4 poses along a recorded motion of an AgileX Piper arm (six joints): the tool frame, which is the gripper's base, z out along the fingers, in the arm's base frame.
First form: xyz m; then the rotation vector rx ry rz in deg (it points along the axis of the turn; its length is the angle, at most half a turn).
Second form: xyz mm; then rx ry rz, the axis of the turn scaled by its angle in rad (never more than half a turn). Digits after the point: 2 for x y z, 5 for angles.
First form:
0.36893 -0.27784 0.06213 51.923 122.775 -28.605
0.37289 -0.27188 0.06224 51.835 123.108 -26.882
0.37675 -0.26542 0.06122 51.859 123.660 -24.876
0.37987 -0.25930 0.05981 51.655 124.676 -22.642
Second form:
368.93 -277.84 62.13 0.90623 2.14283 -0.49925
372.89 -271.88 62.24 0.90469 2.14864 -0.46918
376.75 -265.42 61.22 0.90511 2.15827 -0.43417
379.87 -259.30 59.81 0.90155 2.17601 -0.39518

